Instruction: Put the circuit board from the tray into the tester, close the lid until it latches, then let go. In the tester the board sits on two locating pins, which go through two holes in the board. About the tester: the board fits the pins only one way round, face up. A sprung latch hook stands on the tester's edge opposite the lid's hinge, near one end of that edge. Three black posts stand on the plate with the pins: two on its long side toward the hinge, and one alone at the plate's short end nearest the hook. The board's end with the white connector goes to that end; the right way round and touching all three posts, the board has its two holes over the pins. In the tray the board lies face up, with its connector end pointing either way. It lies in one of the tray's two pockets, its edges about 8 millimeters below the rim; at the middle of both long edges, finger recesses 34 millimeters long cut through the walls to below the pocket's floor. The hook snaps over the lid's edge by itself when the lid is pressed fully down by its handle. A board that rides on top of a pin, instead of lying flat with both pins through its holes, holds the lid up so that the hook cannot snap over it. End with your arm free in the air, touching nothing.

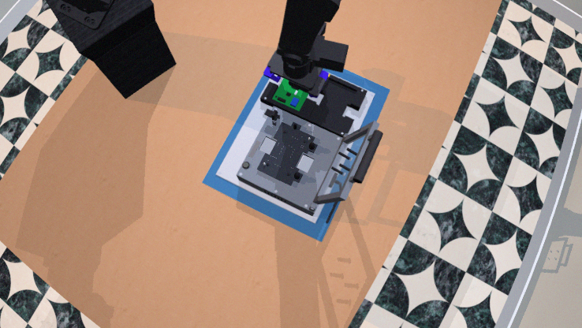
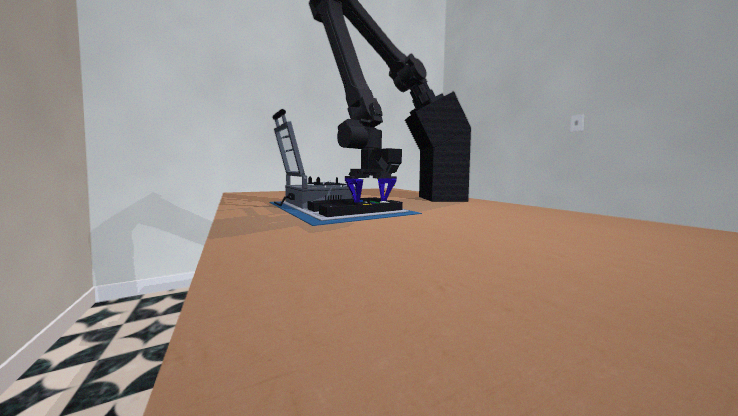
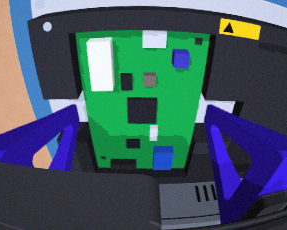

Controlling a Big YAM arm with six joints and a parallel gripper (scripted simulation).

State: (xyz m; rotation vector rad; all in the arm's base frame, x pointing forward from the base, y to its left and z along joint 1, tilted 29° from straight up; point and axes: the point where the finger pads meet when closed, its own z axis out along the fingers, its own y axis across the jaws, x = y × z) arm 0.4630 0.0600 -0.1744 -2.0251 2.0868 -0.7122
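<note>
Now: the green circuit board right at my hand. Round my hand: black plate: 50 mm ahead, 170 mm to the right, 50 mm above; then tester: 80 mm ahead, 140 mm to the right, 90 mm above; then dark latch hook: 10 mm behind, 110 mm to the right, 60 mm above.
</note>
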